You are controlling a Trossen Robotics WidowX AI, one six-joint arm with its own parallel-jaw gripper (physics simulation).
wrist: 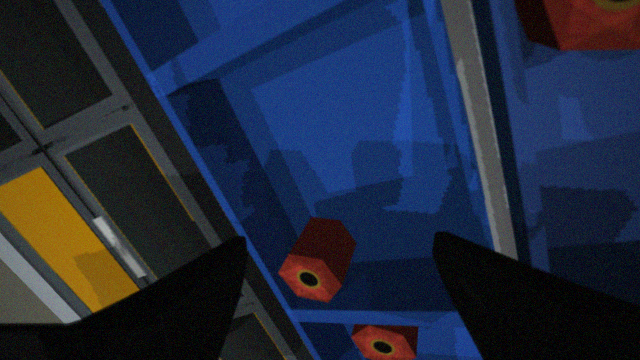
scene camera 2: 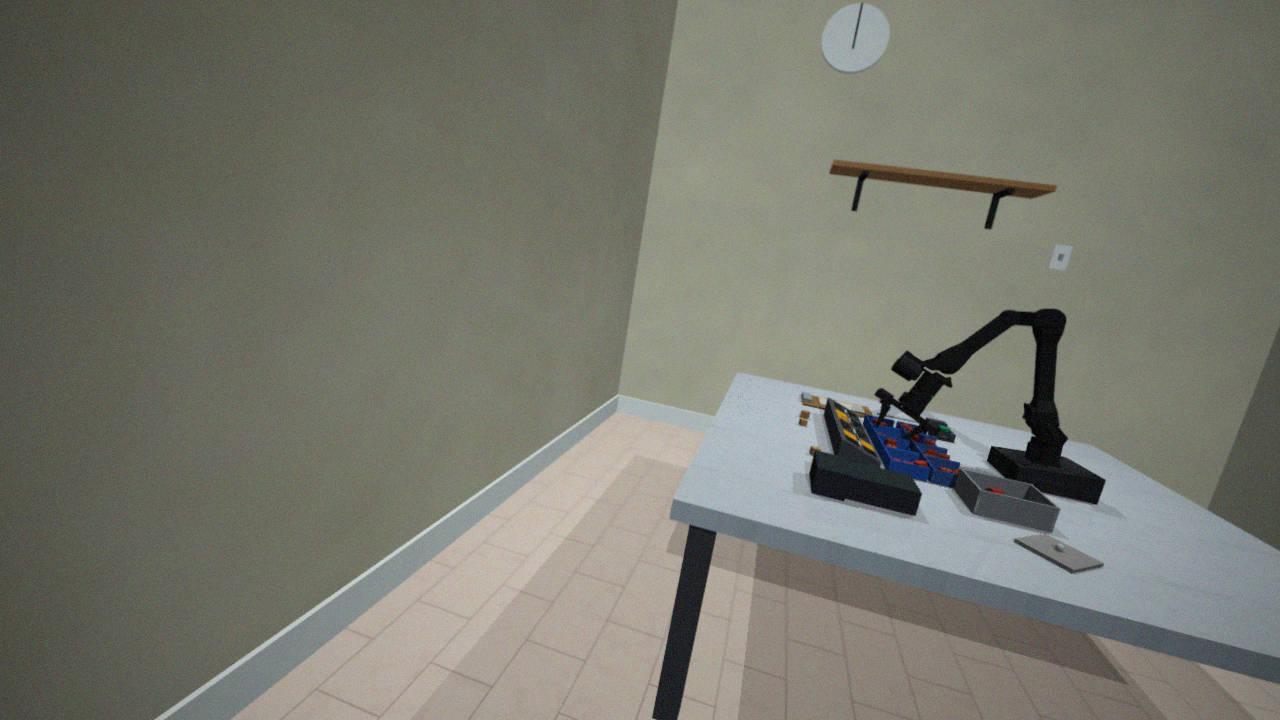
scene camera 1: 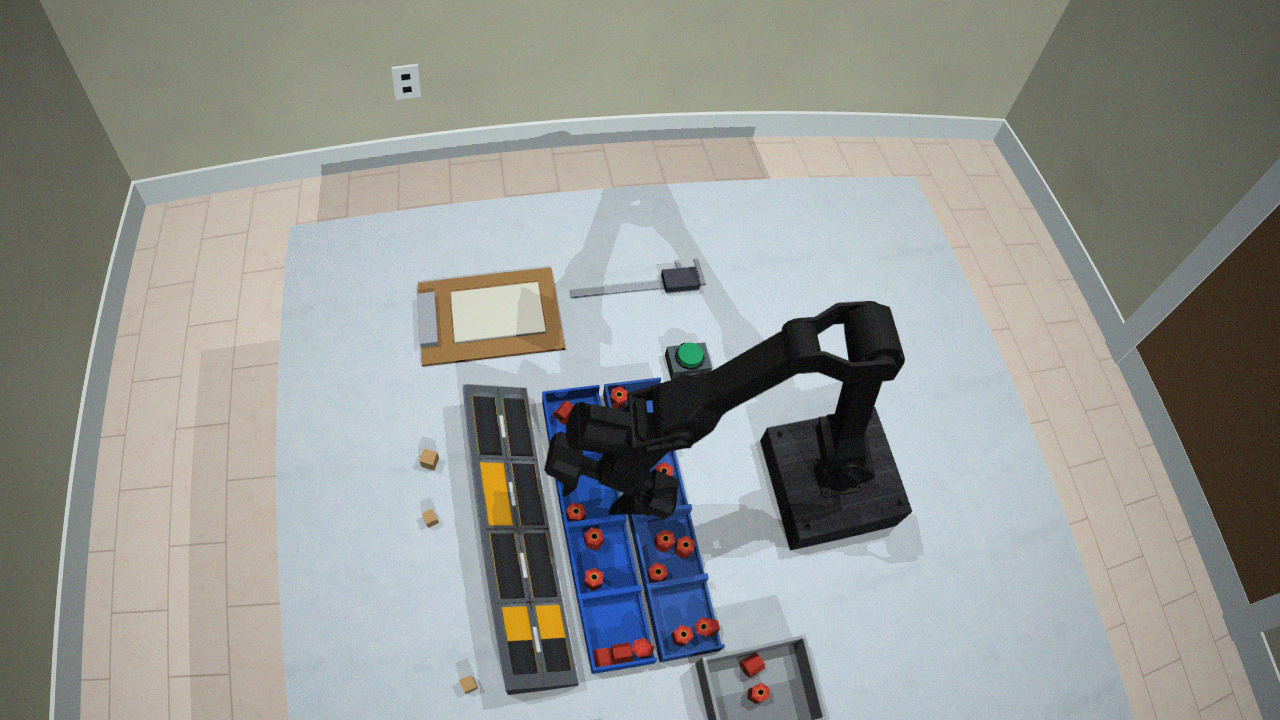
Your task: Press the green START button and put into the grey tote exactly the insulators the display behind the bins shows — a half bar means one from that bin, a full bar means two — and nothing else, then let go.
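Note:
My gripper (scene camera 1: 593,499) (scene camera 2: 895,429) (wrist: 340,245) is open and empty, above the second compartment from the top in the left blue bin row (scene camera 1: 613,613) (wrist: 335,100). In the wrist view a red insulator (wrist: 320,260) lies in that compartment, between the fingertips in the picture; their height above it is unclear. The display (scene camera 1: 487,425) (wrist: 135,165) shows a full yellow bar in its second row, left column, and half bars in both bottom cells. Two red insulators (scene camera 1: 752,663) (scene camera 1: 759,692) lie in the grey tote (scene camera 1: 811,676) (scene camera 2: 1011,513). The green START button (scene camera 1: 690,354) stands behind my arm.
Other insulators lie in the neighbouring compartments. A clipboard (scene camera 1: 496,313) and a caliper (scene camera 1: 681,279) lie beyond the bins. Small wooden cubes (scene camera 1: 428,459) (scene camera 1: 468,683) lie behind the display. A black box (scene camera 2: 863,483) and a flat plate (scene camera 2: 1056,552) lie near the table edge.

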